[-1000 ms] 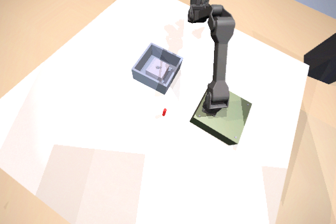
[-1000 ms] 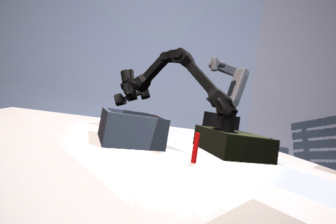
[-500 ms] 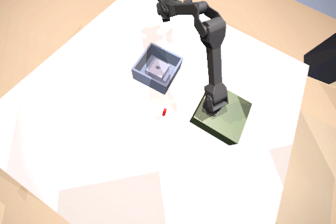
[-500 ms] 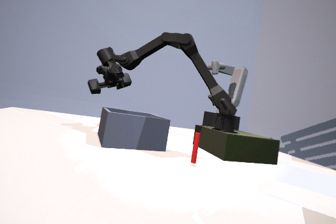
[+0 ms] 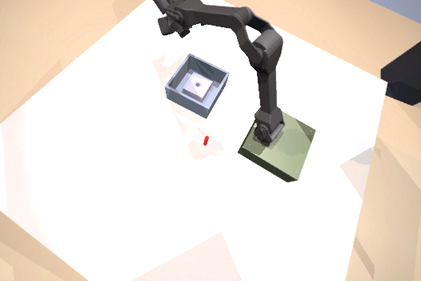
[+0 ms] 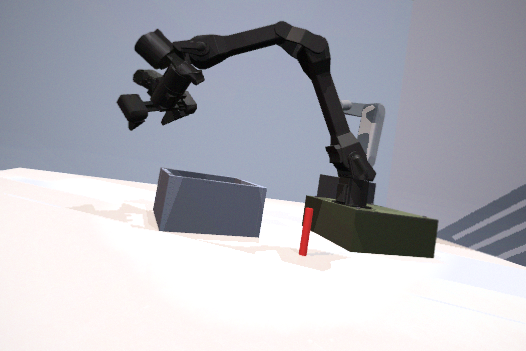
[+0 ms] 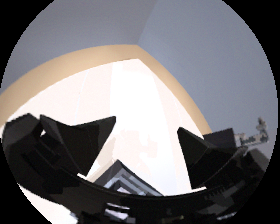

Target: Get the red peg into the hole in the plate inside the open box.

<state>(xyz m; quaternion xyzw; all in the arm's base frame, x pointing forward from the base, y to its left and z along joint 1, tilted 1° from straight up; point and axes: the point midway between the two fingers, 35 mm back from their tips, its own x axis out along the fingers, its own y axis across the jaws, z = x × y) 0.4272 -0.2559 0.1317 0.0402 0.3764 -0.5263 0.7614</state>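
My gripper tip is now 380 mm to the right of the red peg, 250 mm past it and 150 mm above it. From my gripper tip the other things lie so: grey box (180 mm to the left, 160 mm below, 120 mm behind); then plate (180 mm to the left, 140 mm below, 120 mm behind).
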